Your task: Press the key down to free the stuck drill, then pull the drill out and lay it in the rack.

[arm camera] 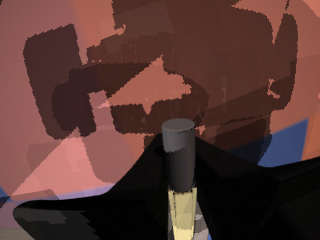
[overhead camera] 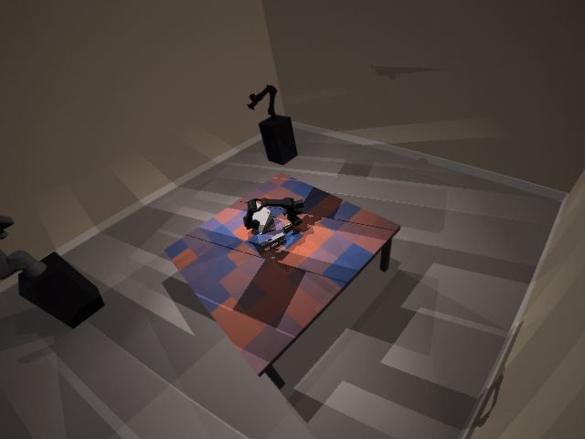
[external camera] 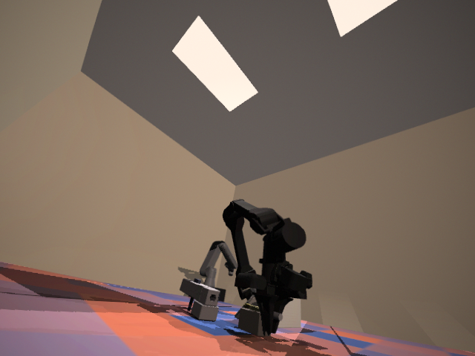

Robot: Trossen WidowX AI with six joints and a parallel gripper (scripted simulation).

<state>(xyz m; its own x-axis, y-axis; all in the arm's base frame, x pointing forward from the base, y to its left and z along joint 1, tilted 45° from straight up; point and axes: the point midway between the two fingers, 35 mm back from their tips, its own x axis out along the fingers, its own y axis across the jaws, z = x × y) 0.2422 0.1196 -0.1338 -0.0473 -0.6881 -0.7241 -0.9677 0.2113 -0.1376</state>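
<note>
My gripper tip is 1 cm past the drill, 4 cm to the left of it and 4 cm below it. Also, from my gripper tip: small dark part (1 cm ahead, 26 cm to the right, 5 cm above); then rack (1 cm behind, 5 cm to the right, 1 cm above).
</note>
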